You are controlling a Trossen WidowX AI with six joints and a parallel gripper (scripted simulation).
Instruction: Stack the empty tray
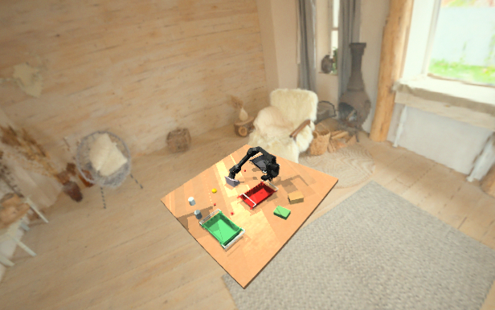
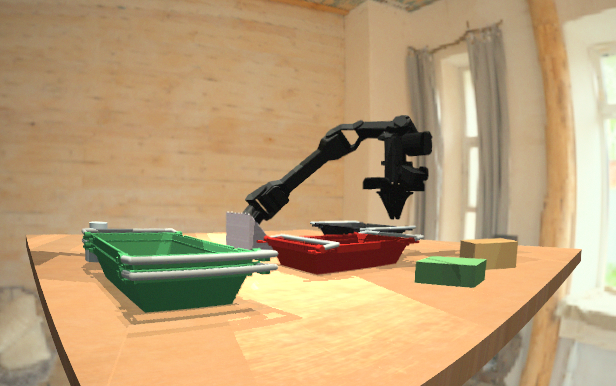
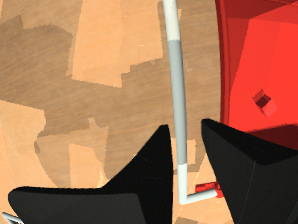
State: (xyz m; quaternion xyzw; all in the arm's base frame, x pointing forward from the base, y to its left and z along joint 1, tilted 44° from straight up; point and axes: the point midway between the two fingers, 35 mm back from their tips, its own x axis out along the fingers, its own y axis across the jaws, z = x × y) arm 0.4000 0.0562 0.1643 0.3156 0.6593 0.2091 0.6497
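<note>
Now: the black tray 300 mm behind my gripper tip, 250 mm to the left of it and 50 mm below it. Also, from my gripper tip: tan block 270 mm ahead, 10 mm to the right, 70 mm below; green block 260 mm ahead, 200 mm to the right, 80 mm below.
</note>
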